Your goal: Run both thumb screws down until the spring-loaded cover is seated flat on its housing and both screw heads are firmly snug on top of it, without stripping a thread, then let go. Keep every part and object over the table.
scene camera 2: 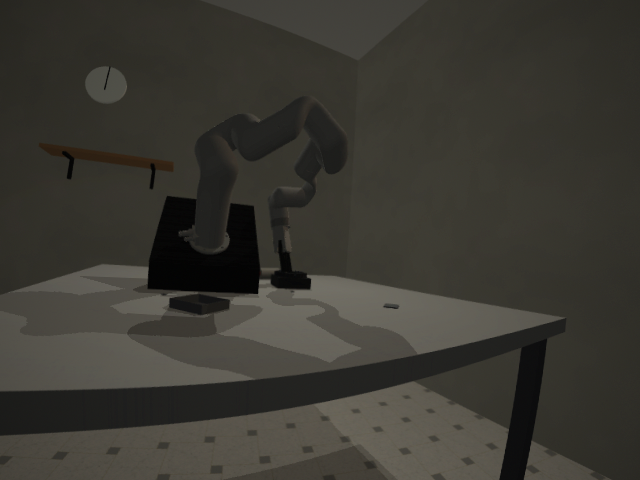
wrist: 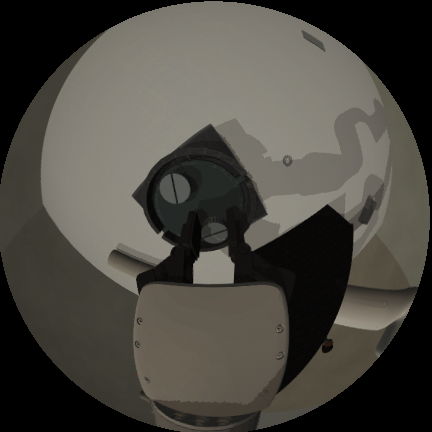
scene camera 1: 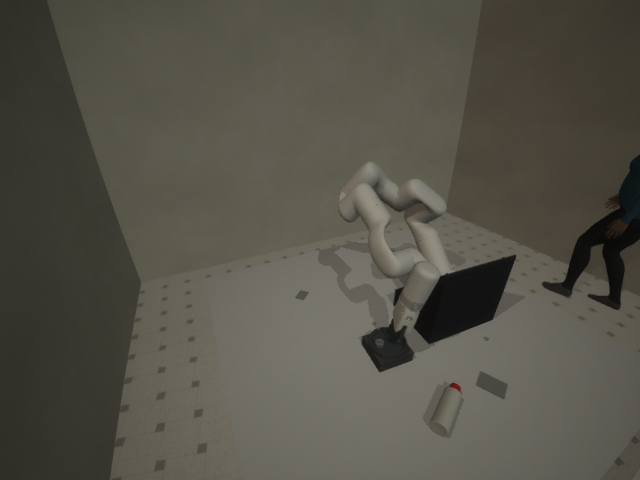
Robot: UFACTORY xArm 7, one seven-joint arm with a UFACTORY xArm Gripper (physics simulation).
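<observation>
The dark square housing lies on the table. Its round cover sits inside a raised rim; whether it is flat cannot be told. One thumb screw has a wide, slotted grey head and stands free on the cover's far side in the wrist view. The other thumb screw, with a knurled edge and slotted top, is between the fingers. My gripper points down and is shut on this near screw. The screws' threads and undersides are hidden.
A large black block stands close beside the arm and housing. A white bottle with a red cap lies on the table. Flat grey plates and a small open tray lie farther off.
</observation>
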